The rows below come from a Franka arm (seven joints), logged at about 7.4 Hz.
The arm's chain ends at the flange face. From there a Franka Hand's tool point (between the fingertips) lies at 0.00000 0.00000 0.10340 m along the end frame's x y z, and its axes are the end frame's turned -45 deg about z.
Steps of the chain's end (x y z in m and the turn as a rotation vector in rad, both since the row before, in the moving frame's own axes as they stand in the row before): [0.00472 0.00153 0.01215 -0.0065 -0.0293 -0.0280]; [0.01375 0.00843 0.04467 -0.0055 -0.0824 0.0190]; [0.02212 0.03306 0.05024 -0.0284 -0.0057 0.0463]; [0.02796 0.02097 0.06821 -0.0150 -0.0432 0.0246]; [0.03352 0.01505 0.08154 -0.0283 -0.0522 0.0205]
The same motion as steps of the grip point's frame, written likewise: [-0.00038 0.00279 0.01210 0.0161 -0.0253 -0.0280]; [-0.00260 0.01001 0.04432 0.0544 -0.0622 0.0190]; [-0.01027 0.04062 0.05020 -0.0161 -0.0241 0.0463]; [0.00071 0.03249 0.06810 0.0199 -0.0412 0.0246]; [0.00720 0.03254 0.08136 0.0169 -0.0569 0.0205]
